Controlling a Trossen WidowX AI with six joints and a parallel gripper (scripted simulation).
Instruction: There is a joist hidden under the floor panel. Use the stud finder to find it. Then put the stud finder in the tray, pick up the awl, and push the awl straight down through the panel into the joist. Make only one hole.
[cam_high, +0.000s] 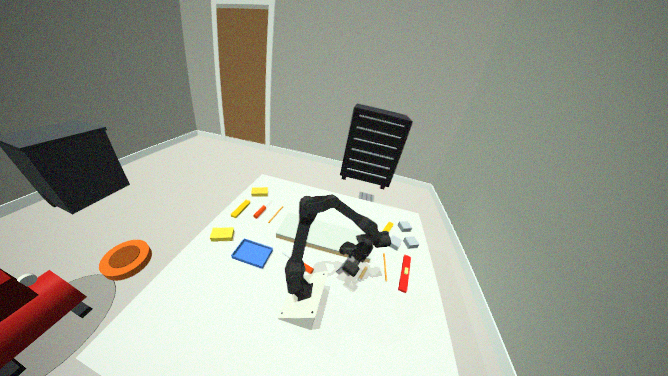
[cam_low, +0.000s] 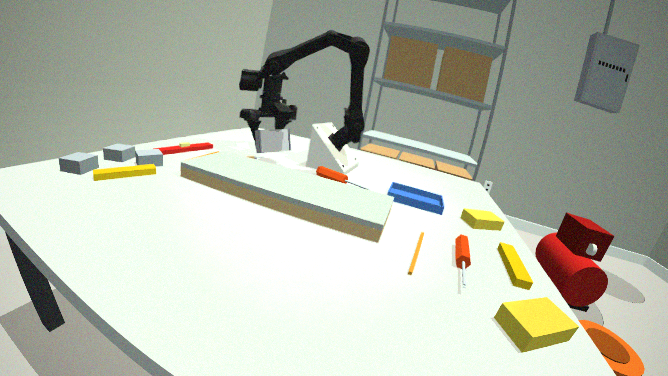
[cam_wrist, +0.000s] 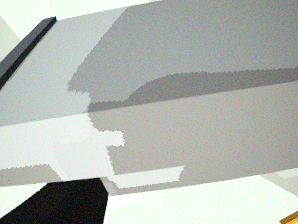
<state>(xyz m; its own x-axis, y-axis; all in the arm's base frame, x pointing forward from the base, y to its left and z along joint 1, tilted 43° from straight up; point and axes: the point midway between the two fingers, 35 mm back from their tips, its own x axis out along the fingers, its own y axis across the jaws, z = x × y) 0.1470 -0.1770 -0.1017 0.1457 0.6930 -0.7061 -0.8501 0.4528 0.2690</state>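
Now: gripper tip 20 mm short of the stud finder. The rest, counted from my gripper tip: blue tray (30 mm ahead, 490 mm to the left, 60 mm below); awl (10 mm behind, 50 mm to the right, 70 mm below); red level (50 mm ahead, 300 mm to the right, 60 mm below).
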